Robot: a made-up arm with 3 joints. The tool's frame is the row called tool.
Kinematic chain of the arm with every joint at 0, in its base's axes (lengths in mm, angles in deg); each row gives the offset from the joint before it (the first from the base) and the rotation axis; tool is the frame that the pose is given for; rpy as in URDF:
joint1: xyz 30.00 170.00 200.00 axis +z
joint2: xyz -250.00 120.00 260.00 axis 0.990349 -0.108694 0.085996
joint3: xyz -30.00 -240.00 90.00 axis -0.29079 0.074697 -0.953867
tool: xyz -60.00 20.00 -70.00 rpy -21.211 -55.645 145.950
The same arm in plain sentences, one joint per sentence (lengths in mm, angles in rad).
The arm has three revolute joints in a row. What follows holds with every joint at zero, and every direction is one of the base frame's. The first joint lies 30 mm along +x and 170 mm along +y and 200 mm along +z from the base frame's origin and turns about +z. The second joint lies 250 mm along -x and 120 mm along +y and 260 mm along +z from the first joint and turns about the direction (0.990347, -0.108705, 0.086004). The third joint lies 30 mm along -x and 240 mm along -y and 90 mm along +z from the second joint and turns about the direction (-0.29079, 0.074697, -0.953867). The tool frame, which is the frame that the pose is given for, lies 60 mm along -x and 20 mm along +y and 70 mm along -z from the third joint; its axes are the base frame's turned by roll -0.3702, pitch -0.9712 and yaw 2.5473 rad (as in URDF: about the fixed x, then y, then z).
